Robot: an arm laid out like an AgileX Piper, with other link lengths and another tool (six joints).
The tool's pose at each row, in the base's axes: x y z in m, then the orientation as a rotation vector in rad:
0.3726, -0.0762, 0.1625, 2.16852, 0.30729, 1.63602
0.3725, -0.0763, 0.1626, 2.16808, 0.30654, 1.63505
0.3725, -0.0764, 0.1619, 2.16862, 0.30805, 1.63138
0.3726, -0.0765, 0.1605, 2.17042, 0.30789, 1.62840
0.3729, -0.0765, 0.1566, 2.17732, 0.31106, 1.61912
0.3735, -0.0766, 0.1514, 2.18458, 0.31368, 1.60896
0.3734, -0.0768, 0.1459, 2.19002, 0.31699, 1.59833
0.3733, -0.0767, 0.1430, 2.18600, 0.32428, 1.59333
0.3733, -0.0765, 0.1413, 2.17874, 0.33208, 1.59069
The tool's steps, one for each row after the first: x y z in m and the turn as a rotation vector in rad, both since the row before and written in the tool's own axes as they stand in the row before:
0.0000, 0.0001, -0.0001, -0.00099, -0.00056, -0.00028
-0.0006, -0.0002, 0.0002, -0.00008, -0.00220, -0.00215
-0.0012, -0.0005, 0.0004, 0.00018, -0.00247, -0.00039
-0.0033, -0.0018, 0.0012, 0.00330, -0.00757, -0.00241
-0.0043, -0.0023, 0.0019, 0.00303, -0.00831, -0.00232
-0.0048, -0.0023, 0.0013, 0.00199, -0.00788, -0.00373
-0.0025, -0.0014, 0.0006, -0.00081, -0.00062, -0.00782
-0.0014, -0.0010, 0.0004, -0.00204, 0.00201, -0.00860

